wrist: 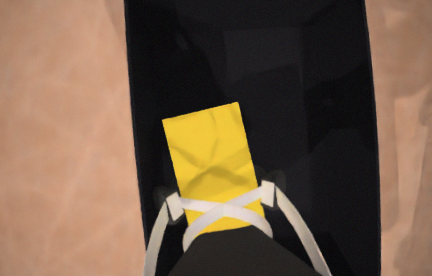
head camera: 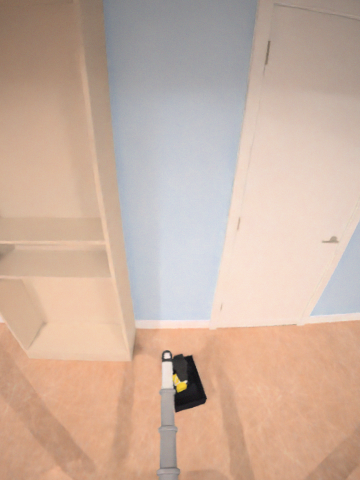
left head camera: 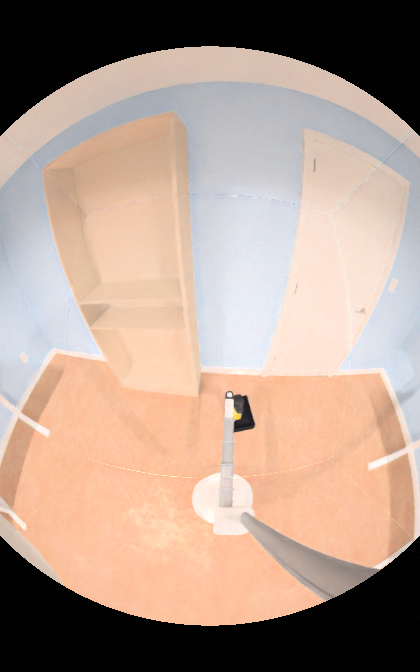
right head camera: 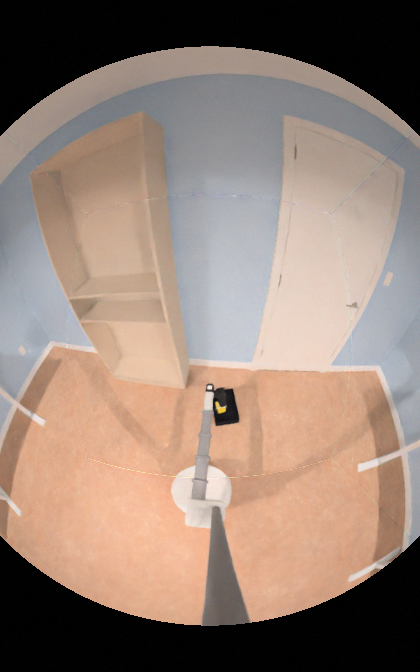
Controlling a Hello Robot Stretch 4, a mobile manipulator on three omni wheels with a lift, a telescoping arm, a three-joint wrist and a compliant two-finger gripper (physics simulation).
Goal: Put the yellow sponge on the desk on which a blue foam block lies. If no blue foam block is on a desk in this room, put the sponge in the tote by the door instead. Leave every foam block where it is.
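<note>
The yellow sponge (wrist: 212, 155) (head camera: 180, 385) (left head camera: 237, 415) (right head camera: 221, 408) is held between the two fingertips of my gripper (wrist: 219, 184), which is shut on it. The sponge is a little askew in the fingers, its far end reaching forward. The black tote (wrist: 340, 165) (head camera: 198, 397) (left head camera: 246, 428) (right head camera: 232, 416) stands on the floor, and the sponge and fingers are over its left part. The height of the sponge over the tote's bottom is hard to tell. The arm hides part of the tote's left side in the head view. No desk and no foam block show in these views.
A tall beige shelf unit (head camera: 122, 300) (left head camera: 192, 320) (right head camera: 175, 320) stands left of the tote against the blue wall. A closed white door (head camera: 295, 200) (left head camera: 325, 280) (right head camera: 312, 280) is behind and to the right. White bars (left head camera: 392, 455) (right head camera: 385, 457) show at the sides.
</note>
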